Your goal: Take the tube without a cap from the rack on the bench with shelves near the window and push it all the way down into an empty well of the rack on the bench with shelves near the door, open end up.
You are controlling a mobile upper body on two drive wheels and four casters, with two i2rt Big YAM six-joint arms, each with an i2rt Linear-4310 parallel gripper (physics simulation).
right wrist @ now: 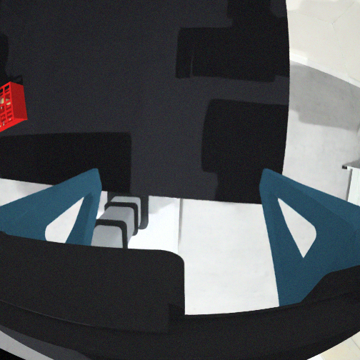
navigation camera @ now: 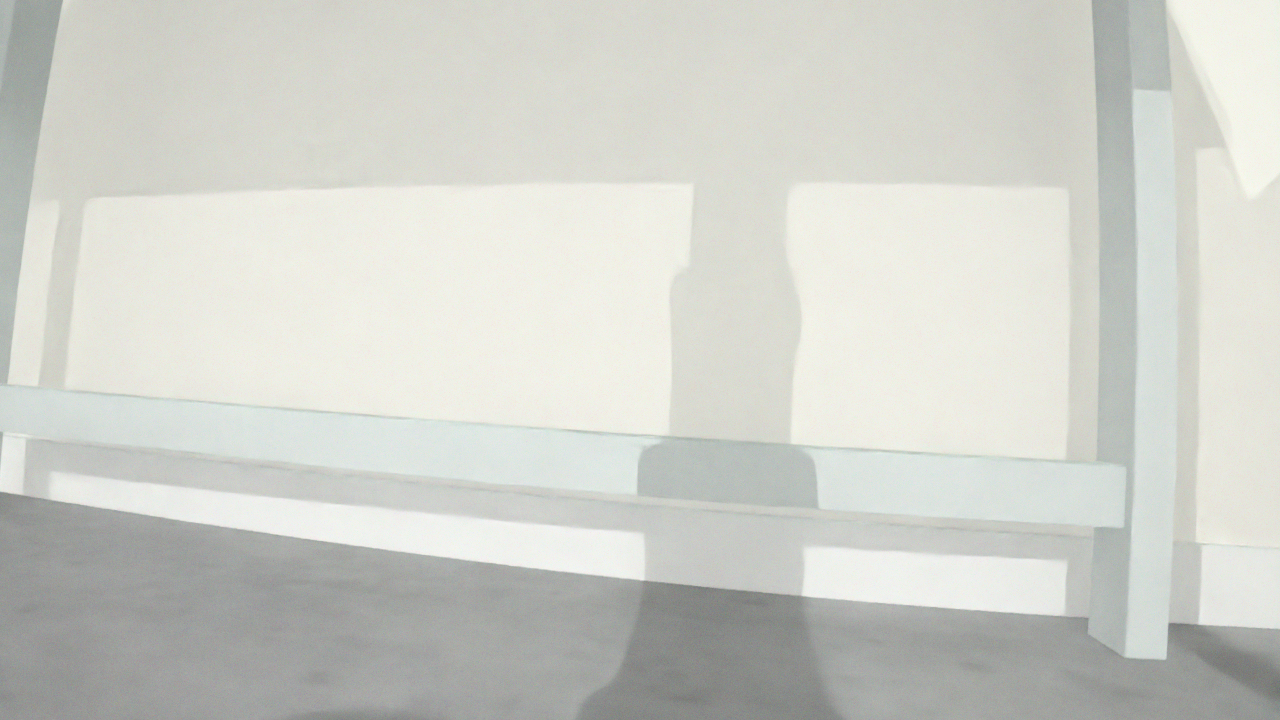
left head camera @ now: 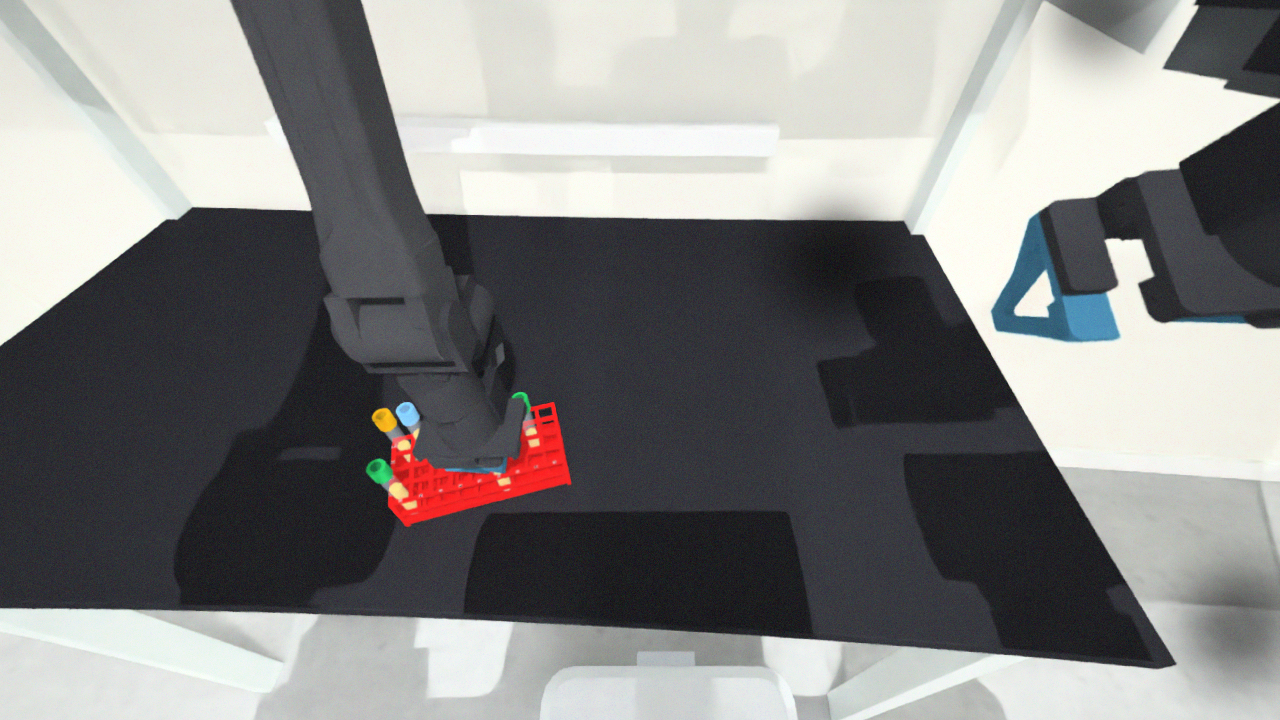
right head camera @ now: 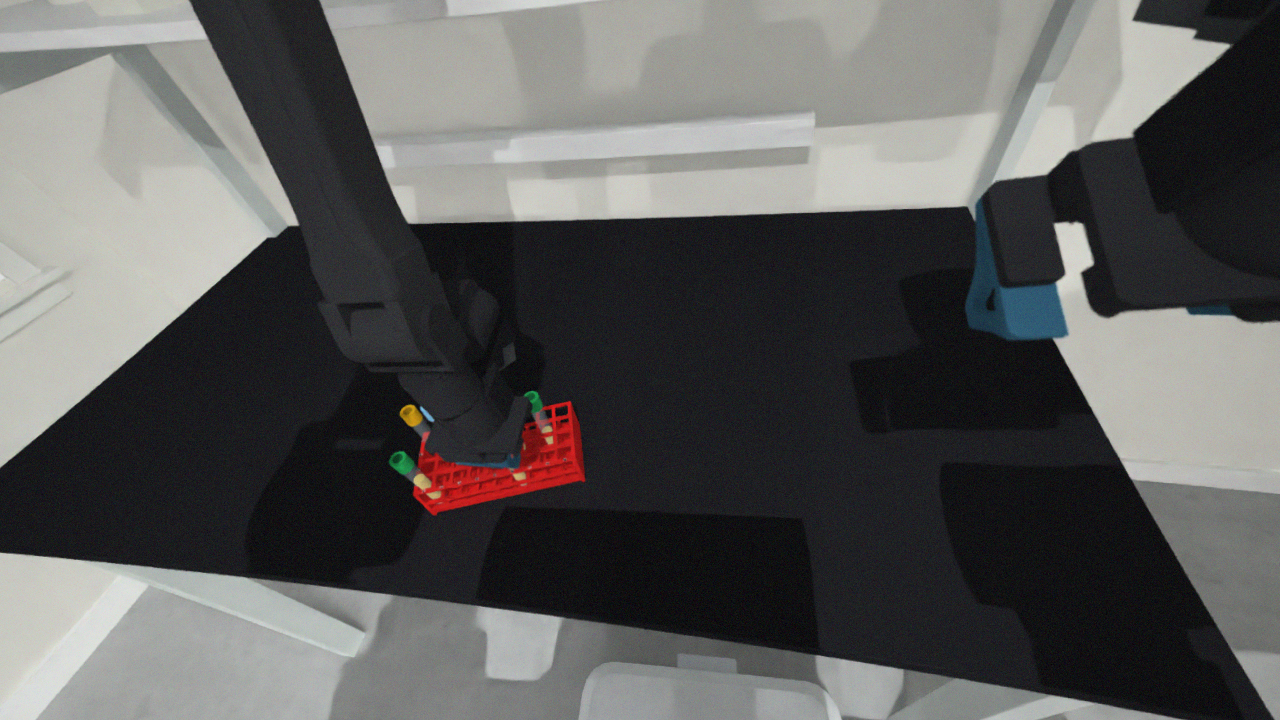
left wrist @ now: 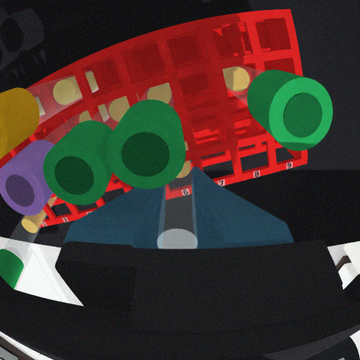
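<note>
A red tube rack (left head camera: 562,452) (right head camera: 577,452) (left wrist: 251,32) (right wrist: 19,102) stands on the black bench top. My left gripper (left head camera: 478,467) (right head camera: 490,463) (left wrist: 178,176) is down at the rack's front row and is shut on the clear tube without a cap (left wrist: 179,215). In the left wrist view this tube stands between the two blue fingers near the number 6, with its round top toward the camera. Its tan contents (left head camera: 503,481) show in the left head camera. My right gripper (left head camera: 1136,322) (right head camera: 1118,322) (right wrist: 180,177) is open and empty, off to the right, away from the rack.
Capped tubes stand in the same rack: green (left head camera: 379,471) (left wrist: 150,115), orange (left head camera: 384,419) (left wrist: 17,112), light blue (left head camera: 407,413) and purple (left wrist: 30,165). Another green cap (left wrist: 280,100) is right of the fingers. A white seat (left head camera: 666,694) stands before the bench. Pale bench posts (navigation camera: 1150,358) rise beside the wall.
</note>
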